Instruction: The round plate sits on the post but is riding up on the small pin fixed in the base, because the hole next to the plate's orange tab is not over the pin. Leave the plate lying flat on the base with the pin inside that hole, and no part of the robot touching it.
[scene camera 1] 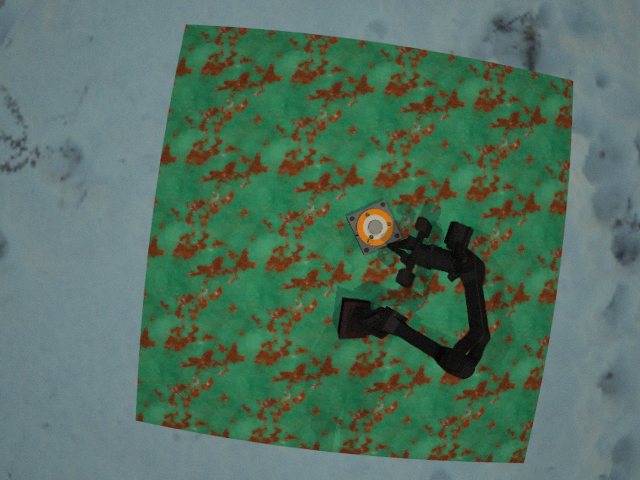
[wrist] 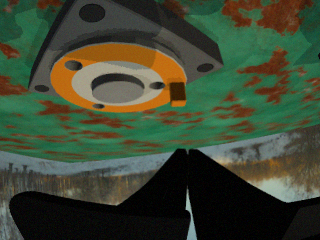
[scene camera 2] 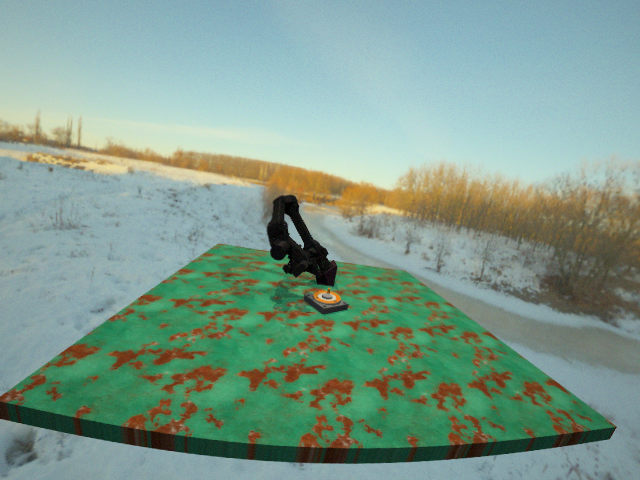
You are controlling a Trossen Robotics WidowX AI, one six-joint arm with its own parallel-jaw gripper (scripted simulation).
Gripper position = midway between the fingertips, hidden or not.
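Shut and holding nothing, the gripper (scene camera 1: 387, 245) can be seen in the wrist view (wrist: 185, 157) and in scene camera 2 (scene camera 2: 320, 276) too. The scene also has a grey square base (scene camera 1: 353, 218).
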